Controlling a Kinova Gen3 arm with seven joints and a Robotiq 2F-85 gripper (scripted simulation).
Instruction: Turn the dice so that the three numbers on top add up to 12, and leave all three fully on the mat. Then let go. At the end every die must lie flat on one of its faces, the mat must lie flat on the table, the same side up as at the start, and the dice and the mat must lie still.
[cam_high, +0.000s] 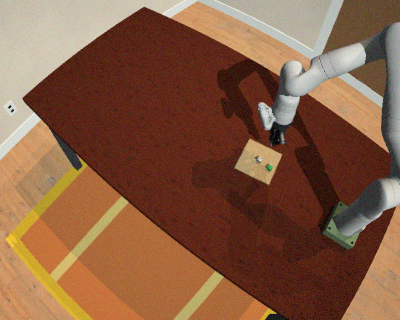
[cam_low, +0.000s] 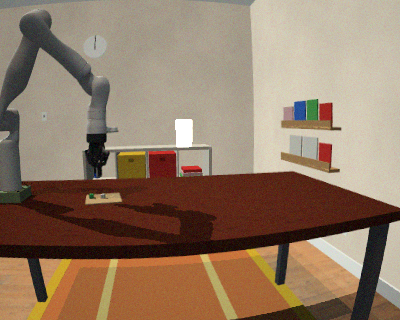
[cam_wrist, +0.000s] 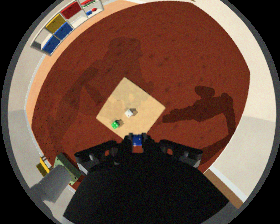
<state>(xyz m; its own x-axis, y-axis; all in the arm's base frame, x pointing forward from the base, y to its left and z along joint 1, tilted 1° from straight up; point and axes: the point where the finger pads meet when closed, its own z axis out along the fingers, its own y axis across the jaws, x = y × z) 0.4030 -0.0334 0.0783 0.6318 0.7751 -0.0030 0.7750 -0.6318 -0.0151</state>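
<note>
Right now my hand is 10 mm short of the white die, 40 mm to the right of it and 100 mm above it. From my hand the other things lie so: green die 40 mm behind, 40 mm to the left, 100 mm below; then tan mat 10 mm ahead, 40 mm to the left, 110 mm below; then blue die 10 mm below.
</note>
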